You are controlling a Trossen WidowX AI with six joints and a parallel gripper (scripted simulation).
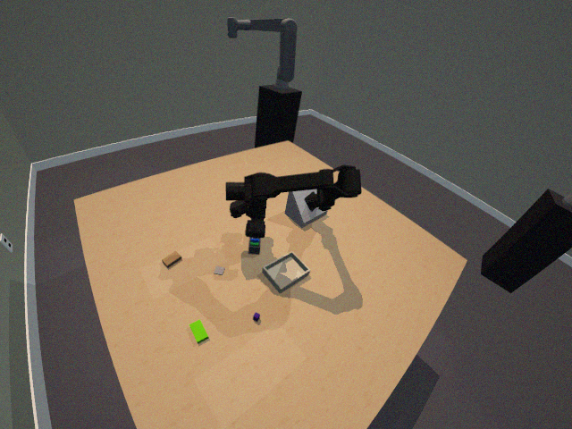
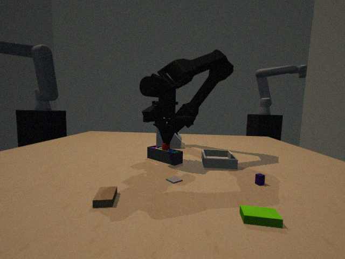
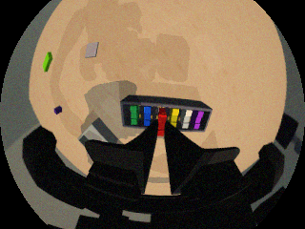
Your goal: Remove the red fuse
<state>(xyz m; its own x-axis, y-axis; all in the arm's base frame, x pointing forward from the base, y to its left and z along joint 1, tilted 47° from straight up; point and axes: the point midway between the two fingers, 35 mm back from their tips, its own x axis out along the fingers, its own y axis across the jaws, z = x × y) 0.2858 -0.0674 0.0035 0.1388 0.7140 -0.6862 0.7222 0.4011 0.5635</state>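
The grey tray is 180 mm to the left of my gripper tip, 50 mm below it and 20 mm ahead of it. From my gripper tip the other things lie so: red fuse (10 mm below); purple cube (220 mm to the left, 210 mm ahead, 50 mm below); grey tile (180 mm ahead, 60 mm below, 10 mm to the left).
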